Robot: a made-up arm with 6 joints. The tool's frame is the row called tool.
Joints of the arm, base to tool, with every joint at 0 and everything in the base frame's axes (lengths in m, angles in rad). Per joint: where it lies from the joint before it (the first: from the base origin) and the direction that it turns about. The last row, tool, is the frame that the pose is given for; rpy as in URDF.
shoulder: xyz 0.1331 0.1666 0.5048 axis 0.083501 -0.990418 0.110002
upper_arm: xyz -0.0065 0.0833 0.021 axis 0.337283 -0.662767 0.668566
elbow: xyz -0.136 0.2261 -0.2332 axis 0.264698 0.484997 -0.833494
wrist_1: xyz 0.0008 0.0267 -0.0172 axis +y
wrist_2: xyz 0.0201 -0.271 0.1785 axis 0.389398 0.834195 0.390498
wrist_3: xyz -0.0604 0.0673 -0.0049 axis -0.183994 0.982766 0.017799
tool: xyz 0.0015 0.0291 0.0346 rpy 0 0 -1.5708
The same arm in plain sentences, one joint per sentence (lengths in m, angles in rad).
The arm has six revolute joints in a row. What follows holds with every joint at zero, and every direction is one of the base frame's. The first joint is mounted 0.1331 m along +x and 0.1666 m along +y and 0.5048 m along +z from the base frame's origin and turns about the direction (0.083501, -0.990418, 0.110002). The second joint is mounted 0.0065 m along -x and 0.0833 m along +y and 0.021 m along +z from the first joint and turns about the direction (0.337283, -0.662767, 0.668566). The third joint is mounted 0.136 m along -x and 0.2261 m along +y and 0.2332 m along -z from the second joint and turns about the direction (0.264698, 0.484997, -0.833494). The fourth joint is mounted 0.0008 m along +x and 0.0267 m along +y and 0.0172 m along -z from the third joint and turns about +y. The fifth joint is mounted 0.0201 m along +x and 0.271 m along -y and 0.1785 m along +z from the fourth joint and turns about the direction (0.389398, 0.834195, 0.390498). The sixth joint is mounted 0.0604 m along -x and 0.0673 m along +y and 0.0049 m along -z from the fifth joint and turns about the direction (-0.183994, 0.982766, 0.017799). The tool frame, which is the frame that the pose is given for, is mounted 0.0015 m along +x and 0.0291 m along +y and 0.0346 m along +z from the sixth joint; its axes are the base frame's turned by roll 0, pitch 0 and yaw -1.5708 rad (as in URDF: about the fixed x, then y, then z).
